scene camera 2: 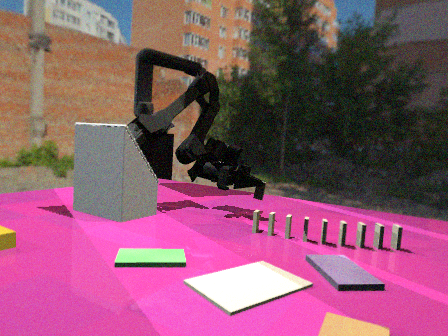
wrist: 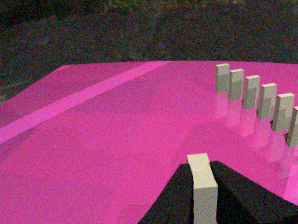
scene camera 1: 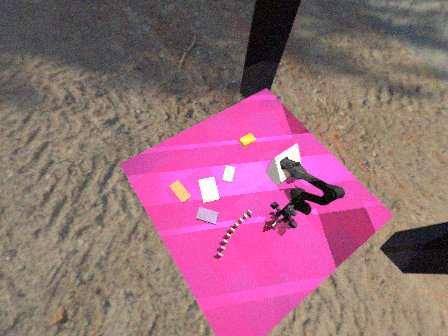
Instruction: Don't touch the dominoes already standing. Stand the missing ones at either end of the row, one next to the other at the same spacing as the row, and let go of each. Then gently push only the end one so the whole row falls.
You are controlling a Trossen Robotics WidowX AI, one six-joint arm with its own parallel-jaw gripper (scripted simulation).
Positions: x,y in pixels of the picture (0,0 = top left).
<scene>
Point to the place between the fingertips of my gripper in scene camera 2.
263,183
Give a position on a green domino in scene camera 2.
126,258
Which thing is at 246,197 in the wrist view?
My gripper.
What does my gripper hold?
A cream domino.
</scene>
